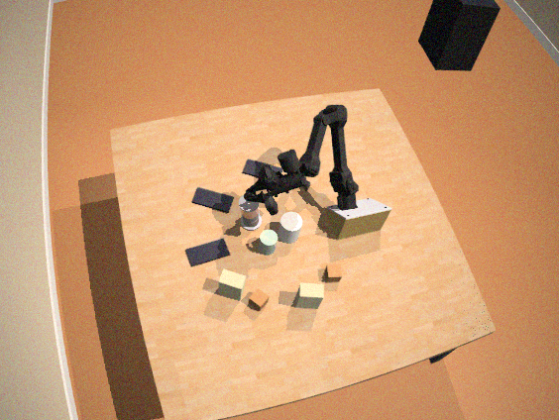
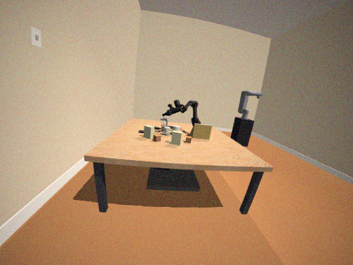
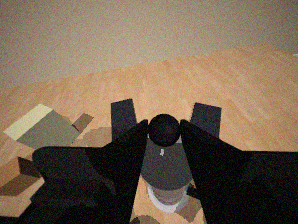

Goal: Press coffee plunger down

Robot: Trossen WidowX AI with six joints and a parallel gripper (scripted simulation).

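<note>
My gripper tip is 9 cm above the coffee press, 3 cm past it and 2 cm to the left of it. From my gripper tip the other things lie so: pale green cylinder: 15 cm below, 12 cm to the left, 7 cm behind; white cylinder: 16 cm behind, 14 cm below, 7 cm to the left.
</note>
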